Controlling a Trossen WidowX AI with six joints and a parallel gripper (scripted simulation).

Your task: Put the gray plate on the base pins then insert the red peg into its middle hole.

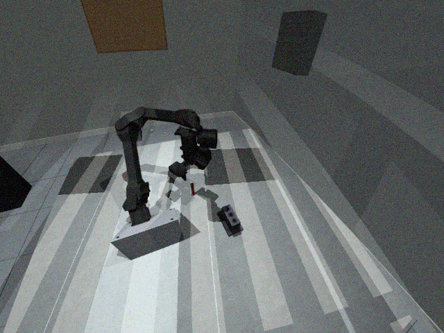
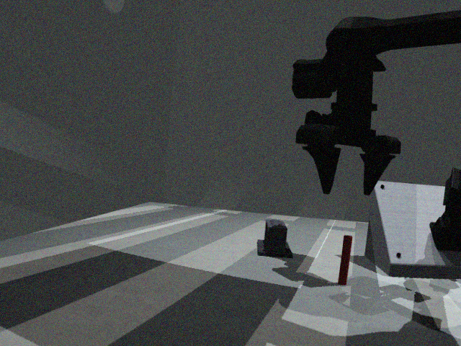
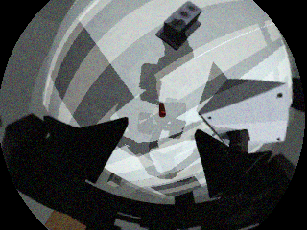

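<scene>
Right now the red peg is 110 mm below my gripper tip, 10 mm to the left of it and 10 mm behind it. From my gripper tip the other things lie so: base: 200 mm to the right, 140 mm below, 100 mm ahead; gray plate: 200 mm to the right, 100 mm below, 100 mm ahead.
</scene>
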